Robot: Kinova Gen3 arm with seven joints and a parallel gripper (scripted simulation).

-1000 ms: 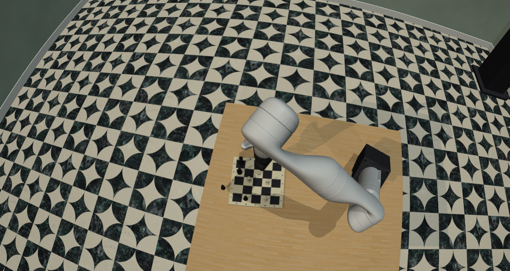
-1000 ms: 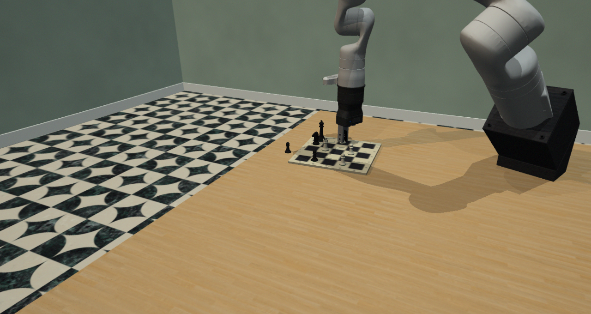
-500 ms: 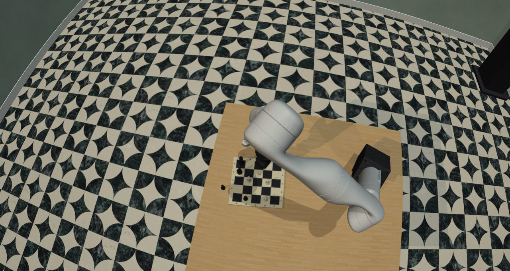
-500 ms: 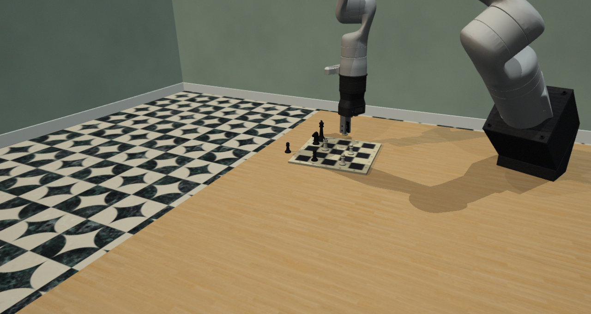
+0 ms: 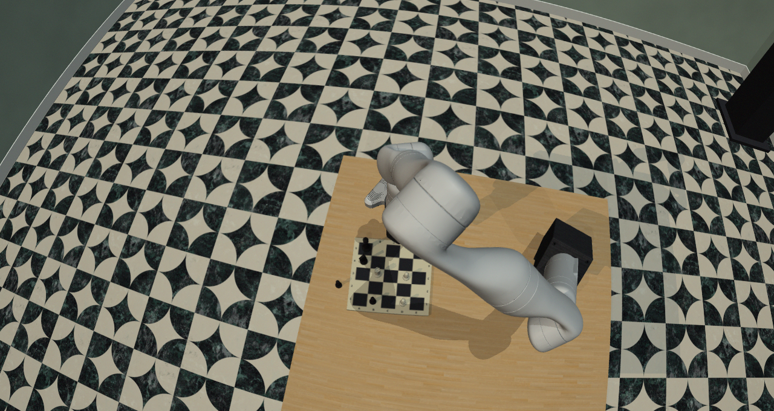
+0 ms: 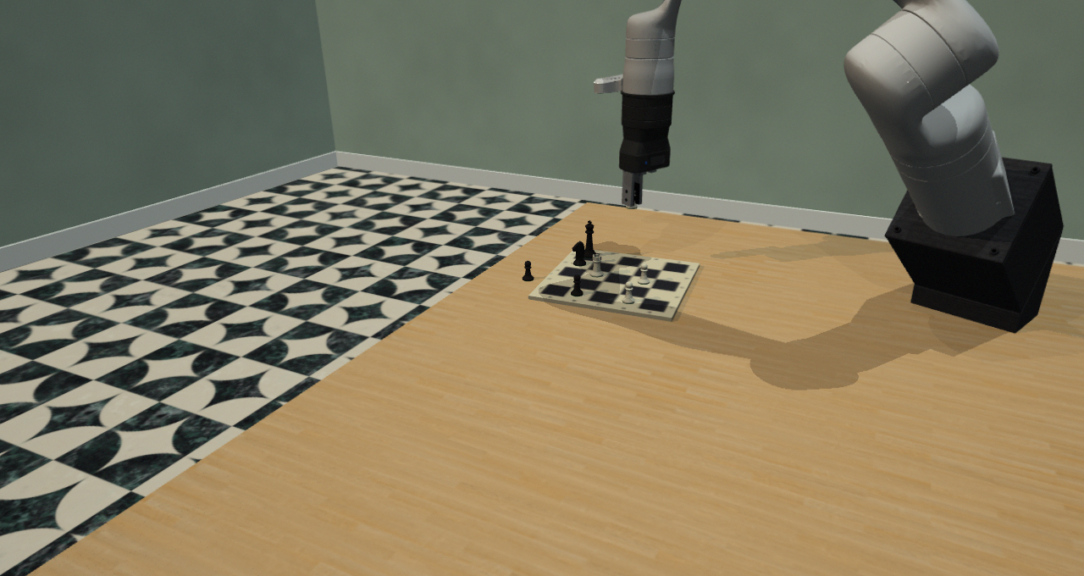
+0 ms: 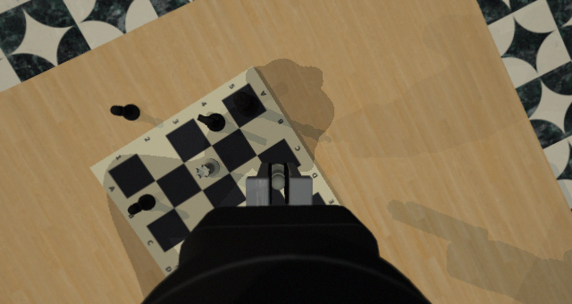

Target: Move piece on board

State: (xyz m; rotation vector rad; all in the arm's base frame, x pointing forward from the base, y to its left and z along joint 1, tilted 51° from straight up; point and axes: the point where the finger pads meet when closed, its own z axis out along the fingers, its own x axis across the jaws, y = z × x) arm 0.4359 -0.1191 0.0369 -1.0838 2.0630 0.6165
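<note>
My hand is 120 mm above the chessboard, 70 mm to the right of it and 10 mm past it. The rest, counted from my hand: black knight: 100 mm below, 70 mm ahead, 50 mm to the left; then black king: 90 mm below, 70 mm ahead.
</note>
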